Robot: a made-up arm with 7 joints.
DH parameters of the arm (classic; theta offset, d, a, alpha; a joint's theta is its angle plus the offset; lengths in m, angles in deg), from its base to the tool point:
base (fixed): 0 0 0 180
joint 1: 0 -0.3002 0 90
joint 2: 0 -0.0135 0 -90
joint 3: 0 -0.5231 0 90
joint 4: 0 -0.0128 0 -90
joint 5: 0 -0.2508 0 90
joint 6: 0 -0.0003 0 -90
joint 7: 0 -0.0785 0 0
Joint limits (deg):
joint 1: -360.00..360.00
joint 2: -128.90..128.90
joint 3: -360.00..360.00
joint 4: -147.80..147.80
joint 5: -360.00..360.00
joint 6: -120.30..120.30
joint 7: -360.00..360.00
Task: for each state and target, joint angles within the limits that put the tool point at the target. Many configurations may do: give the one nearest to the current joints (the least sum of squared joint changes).
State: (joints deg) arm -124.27 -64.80 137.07 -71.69 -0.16 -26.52 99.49
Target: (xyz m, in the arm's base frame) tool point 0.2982 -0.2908 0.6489
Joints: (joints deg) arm -155.33 -79.29 152.49 -95.12 2.15 -34.80 99.49
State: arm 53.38 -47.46 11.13 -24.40 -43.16 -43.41 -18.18
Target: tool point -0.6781 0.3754 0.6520
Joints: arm 31.55 -64.01 10.08 -1.19 -44.62 -12.72 -18.18
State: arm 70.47 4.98 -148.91 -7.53 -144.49 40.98 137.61
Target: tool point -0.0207 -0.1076 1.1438
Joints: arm 86.93 5.61 -144.32 -2.46 -143.44 11.62 137.61
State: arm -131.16 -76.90 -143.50 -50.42 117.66 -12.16 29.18
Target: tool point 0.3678 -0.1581 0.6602
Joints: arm -129.35 -76.29 -146.35 -106.94 116.35 -6.22 29.18
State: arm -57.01 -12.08 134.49 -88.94 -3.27 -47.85 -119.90
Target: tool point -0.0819 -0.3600 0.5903
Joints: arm -113.97 -63.89 123.19 -102.70 -5.24 -60.33 -119.90
